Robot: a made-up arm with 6 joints.
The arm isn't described. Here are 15 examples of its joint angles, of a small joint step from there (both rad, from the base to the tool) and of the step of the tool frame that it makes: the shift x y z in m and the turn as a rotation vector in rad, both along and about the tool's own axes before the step.
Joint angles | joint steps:
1: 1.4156 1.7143 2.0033 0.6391 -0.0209 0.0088 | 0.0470 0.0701 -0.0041 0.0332 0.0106 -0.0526
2: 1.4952 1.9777 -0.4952 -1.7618 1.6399 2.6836 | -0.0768 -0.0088 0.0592 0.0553 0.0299 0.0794
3: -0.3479 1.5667 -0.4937 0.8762 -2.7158 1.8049 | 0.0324 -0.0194 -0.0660 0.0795 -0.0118 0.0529
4: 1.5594 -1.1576 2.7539 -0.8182 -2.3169 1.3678 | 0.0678 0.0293 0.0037 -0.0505 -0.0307 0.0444
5: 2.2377 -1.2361 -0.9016 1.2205 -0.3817 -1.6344 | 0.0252 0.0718 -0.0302 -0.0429 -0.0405 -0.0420
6: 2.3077 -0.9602 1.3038 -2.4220 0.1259 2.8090 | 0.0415 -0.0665 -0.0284 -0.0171 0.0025 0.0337
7: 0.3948 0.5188 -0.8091 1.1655 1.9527 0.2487 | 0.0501 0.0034 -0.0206 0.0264 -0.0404 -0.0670
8: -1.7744 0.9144 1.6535 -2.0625 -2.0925 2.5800 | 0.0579 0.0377 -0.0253 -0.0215 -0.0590 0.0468
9: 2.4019 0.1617 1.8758 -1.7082 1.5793 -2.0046 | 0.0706 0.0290 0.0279 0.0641 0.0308 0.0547
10: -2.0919 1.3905 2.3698 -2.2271 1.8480 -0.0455 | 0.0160 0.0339 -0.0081 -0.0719 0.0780 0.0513
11: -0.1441 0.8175 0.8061 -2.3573 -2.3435 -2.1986 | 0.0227 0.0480 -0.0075 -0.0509 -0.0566 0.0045
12: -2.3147 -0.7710 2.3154 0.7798 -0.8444 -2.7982 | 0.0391 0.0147 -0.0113 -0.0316 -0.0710 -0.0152
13: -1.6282 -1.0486 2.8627 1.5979 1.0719 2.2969 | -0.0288 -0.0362 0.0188 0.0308 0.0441 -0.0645
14: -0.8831 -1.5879 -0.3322 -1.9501 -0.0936 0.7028 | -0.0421 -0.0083 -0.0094 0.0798 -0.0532 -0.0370
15: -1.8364 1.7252 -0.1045 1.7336 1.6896 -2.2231 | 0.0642 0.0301 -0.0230 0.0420 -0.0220 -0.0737
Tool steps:
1: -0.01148 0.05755 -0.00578 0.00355 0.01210 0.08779
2: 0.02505 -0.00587 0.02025 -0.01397 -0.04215 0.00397
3: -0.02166 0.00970 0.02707 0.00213 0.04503 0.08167
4: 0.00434 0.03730 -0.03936 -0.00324 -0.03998 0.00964
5: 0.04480 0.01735 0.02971 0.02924 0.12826 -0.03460
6: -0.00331 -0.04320 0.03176 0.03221 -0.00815 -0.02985
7: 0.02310 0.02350 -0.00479 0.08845 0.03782 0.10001
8: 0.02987 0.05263 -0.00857 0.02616 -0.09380 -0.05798
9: -0.00848 0.00592 0.01286 -0.06337 -0.00986 0.02458
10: -0.00442 -0.02687 0.01685 -0.06454 -0.10760 -0.10749
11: -0.01738 0.01732 0.02511 0.00248 0.05229 -0.06137
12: 0.01528 0.00214 0.03264 0.08308 -0.07762 -0.05583
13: 0.01819 0.01491 -0.00689 0.00390 0.05937 -0.02578
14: -0.00196 -0.01235 -0.00213 -0.09127 0.01449 -0.00117
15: 0.05193 -0.01804 0.03184 0.13528 0.10162 -0.03599
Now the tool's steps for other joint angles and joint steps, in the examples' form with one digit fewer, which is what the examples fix.
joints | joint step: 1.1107 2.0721 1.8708 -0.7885 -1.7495 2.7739 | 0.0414 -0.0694 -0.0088 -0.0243 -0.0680 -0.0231
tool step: 0.0053 -0.0636 -0.0146 -0.0379 -0.0646 -0.0024
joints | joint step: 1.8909 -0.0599 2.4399 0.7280 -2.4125 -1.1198 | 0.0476 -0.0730 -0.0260 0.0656 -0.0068 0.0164
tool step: -0.0281 -0.0341 0.0147 0.0419 0.0270 0.0253
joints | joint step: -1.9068 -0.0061 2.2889 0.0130 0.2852 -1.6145 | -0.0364 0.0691 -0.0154 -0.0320 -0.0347 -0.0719
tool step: -0.0185 -0.0382 -0.0140 0.1007 0.0527 -0.0915
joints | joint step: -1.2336 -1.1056 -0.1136 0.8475 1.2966 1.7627 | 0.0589 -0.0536 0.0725 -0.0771 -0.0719 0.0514
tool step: -0.0341 -0.0369 -0.0509 -0.1138 0.1241 -0.0068
